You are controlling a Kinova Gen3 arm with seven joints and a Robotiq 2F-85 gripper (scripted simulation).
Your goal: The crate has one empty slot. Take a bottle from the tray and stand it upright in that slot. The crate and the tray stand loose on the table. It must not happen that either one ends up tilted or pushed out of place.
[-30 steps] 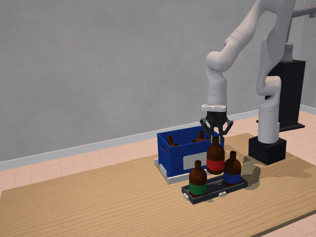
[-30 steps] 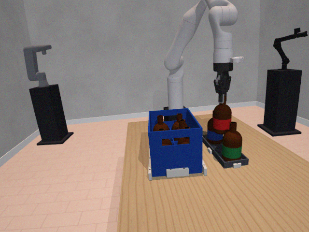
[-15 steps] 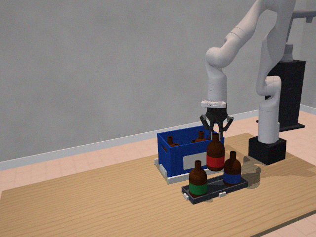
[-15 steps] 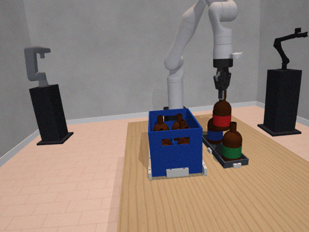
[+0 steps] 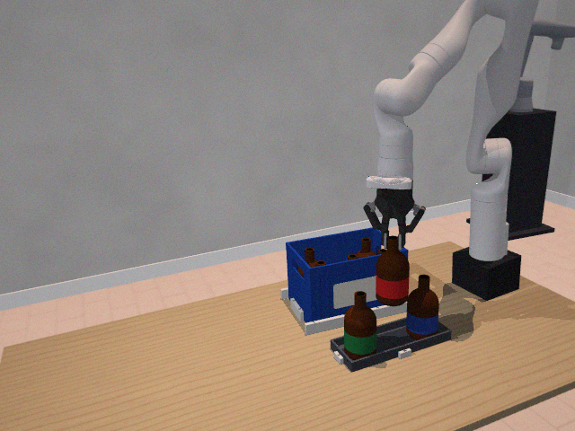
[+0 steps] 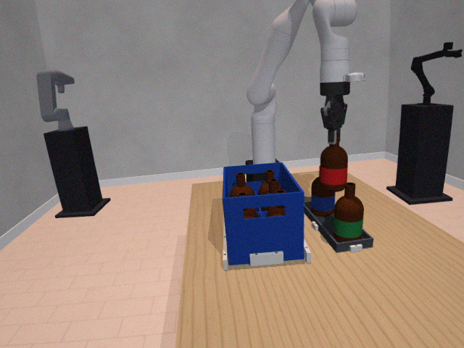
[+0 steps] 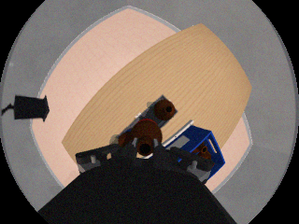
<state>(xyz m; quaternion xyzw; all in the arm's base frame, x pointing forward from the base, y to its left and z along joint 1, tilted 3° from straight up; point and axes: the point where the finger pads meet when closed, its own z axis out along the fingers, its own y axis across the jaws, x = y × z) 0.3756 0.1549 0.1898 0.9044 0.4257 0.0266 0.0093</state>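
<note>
The red-banded bottle lies 7 cm below my hand. From my hand the other things lie so: dark tray 26 cm below; blue crate 2 cm ahead, 22 cm to the right, 18 cm below.
</note>
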